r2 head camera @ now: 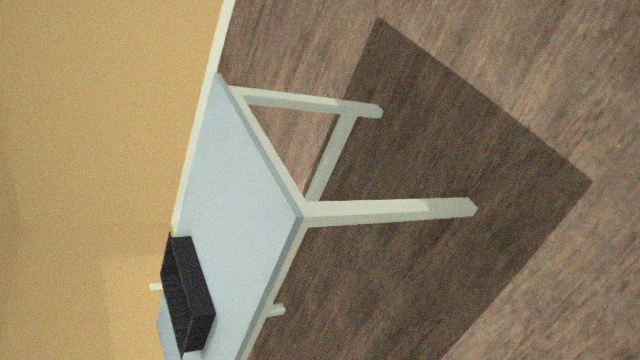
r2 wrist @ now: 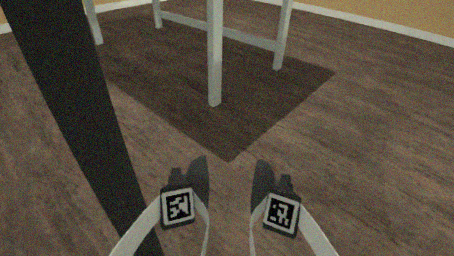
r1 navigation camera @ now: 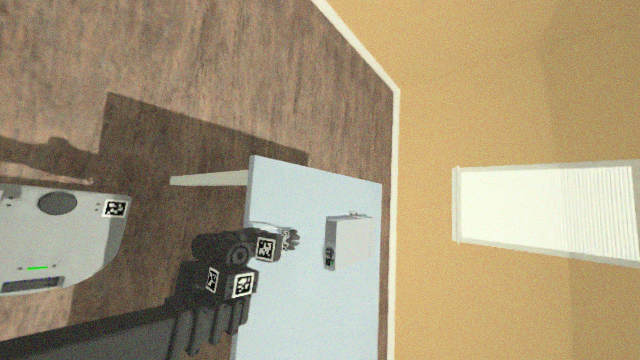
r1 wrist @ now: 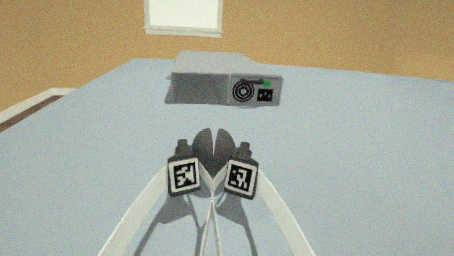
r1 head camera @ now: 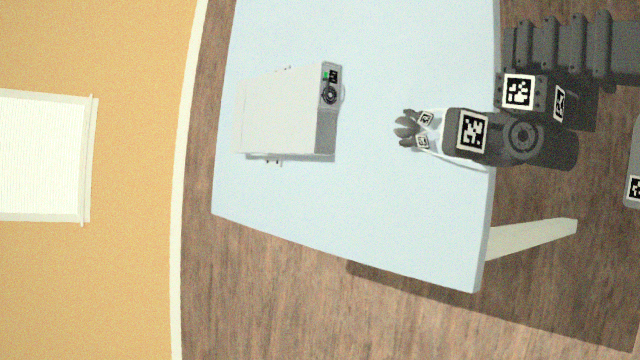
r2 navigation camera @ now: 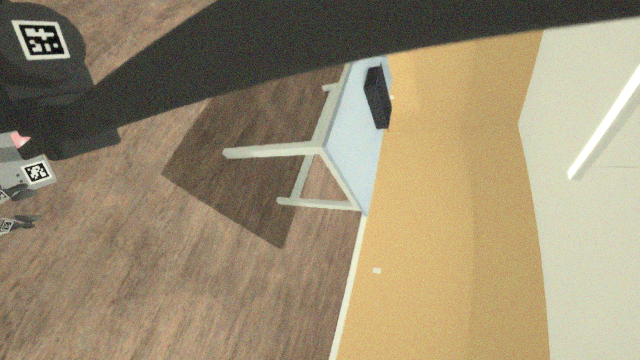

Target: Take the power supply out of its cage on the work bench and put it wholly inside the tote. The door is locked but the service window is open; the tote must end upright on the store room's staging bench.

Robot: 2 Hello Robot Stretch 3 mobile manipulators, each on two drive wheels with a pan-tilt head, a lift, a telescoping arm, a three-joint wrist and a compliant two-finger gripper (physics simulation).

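Note:
The power supply [r1 head camera: 330,85] [r1 navigation camera: 328,257] [r1 wrist: 256,91], with its fan, socket and green mark showing, sits in a grey box-like cage [r1 head camera: 280,117] [r1 navigation camera: 352,240] [r1 wrist: 200,89] on the pale blue work bench [r1 head camera: 400,210] [r1 navigation camera: 310,310] [r1 wrist: 350,150]. The r1 gripper [r1 head camera: 400,128] [r1 navigation camera: 296,240] [r1 wrist: 213,142] is shut and empty, in front of the cage and apart from it. The black tote [r2 head camera: 197,295] [r2 navigation camera: 380,95] stands upright on the staging bench [r2 head camera: 235,215] [r2 navigation camera: 350,140]. The r2 gripper [r2 navigation camera: 31,204] [r2 wrist: 229,175] is open and empty above the floor, away from that bench.
A bright window [r1 head camera: 40,155] [r1 navigation camera: 545,210] [r1 wrist: 183,15] is in the wall behind the work bench. The r1 base [r1 navigation camera: 60,240] stands off the bench's front edge. Staging bench legs [r2 head camera: 390,212] [r2 navigation camera: 270,150] [r2 wrist: 214,60] reach the floor. A dark bar [r2 navigation camera: 300,40] [r2 wrist: 75,100] crosses two r2 views.

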